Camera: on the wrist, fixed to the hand. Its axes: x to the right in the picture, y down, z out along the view.
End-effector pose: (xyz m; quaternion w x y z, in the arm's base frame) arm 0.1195 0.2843 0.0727 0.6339 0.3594 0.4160 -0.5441
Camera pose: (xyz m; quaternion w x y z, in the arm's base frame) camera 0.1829 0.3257 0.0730 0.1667 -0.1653 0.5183 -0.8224
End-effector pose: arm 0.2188 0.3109 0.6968 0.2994 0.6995 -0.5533 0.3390
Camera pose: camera 0.1454 0.3265 0.7068 0.4481 0.8870 0.0138 -0.1110
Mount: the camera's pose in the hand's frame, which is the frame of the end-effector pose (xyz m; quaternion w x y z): -0.0125 0.0689 -0.0288 0.7093 -0.1046 -0.1263 -0.6856
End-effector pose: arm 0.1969 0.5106 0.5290 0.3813 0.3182 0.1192 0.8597
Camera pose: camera 0.1449 0.4556 0.5320 0.9082 0.2127 0.1646 0.3206
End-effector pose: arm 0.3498 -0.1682 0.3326 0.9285 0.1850 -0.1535 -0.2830
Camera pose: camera 0.3834 -0.1004 0.3345 0.4645 0.1036 -0.0697 -0.8767
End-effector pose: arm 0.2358 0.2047 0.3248 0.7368 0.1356 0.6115 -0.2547
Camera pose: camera 0.2476 0.2795 0.3230 0.4394 -0.4323 0.4603 -0.6389
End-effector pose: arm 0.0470 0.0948 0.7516 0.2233 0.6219 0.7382 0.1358
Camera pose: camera 0.0933 0.0979 0.8114 0.4098 -0.0712 0.9075 -0.0581
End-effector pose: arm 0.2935 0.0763 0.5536 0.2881 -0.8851 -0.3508 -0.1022
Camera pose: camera 0.3318 0.0120 0.5420 0.0026 0.4303 0.8814 0.1949
